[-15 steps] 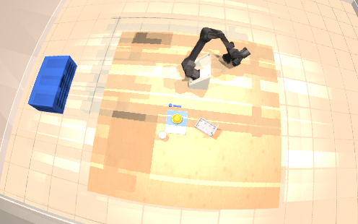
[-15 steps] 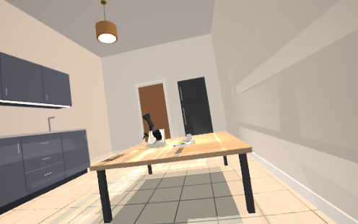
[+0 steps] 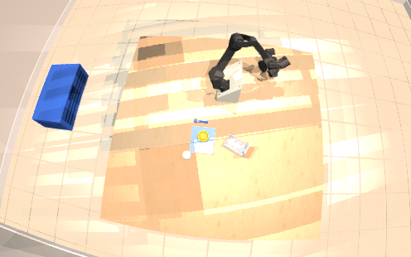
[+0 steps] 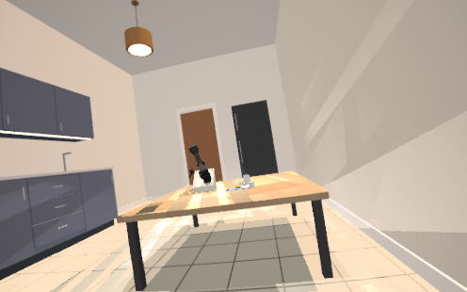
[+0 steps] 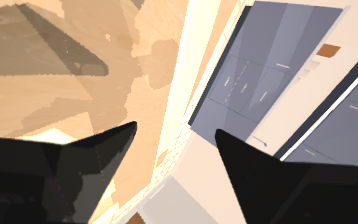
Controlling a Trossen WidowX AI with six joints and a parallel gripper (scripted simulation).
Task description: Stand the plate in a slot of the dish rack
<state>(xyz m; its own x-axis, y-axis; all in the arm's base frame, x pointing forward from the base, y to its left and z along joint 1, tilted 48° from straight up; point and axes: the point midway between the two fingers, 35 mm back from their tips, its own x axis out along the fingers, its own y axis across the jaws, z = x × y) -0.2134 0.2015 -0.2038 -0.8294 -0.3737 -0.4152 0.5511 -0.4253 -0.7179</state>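
My gripper tip is now 520 mm short of the yellow plate, 400 mm to the left of it and 70 mm above it. The rest, counted from my gripper tip: grey dish rack: 560 mm ahead, 210 mm to the right, 60 mm below; then white cup: 640 mm ahead, 480 mm to the right, 60 mm below; then blue utensil: 430 mm to the right, 430 mm ahead, 80 mm below.
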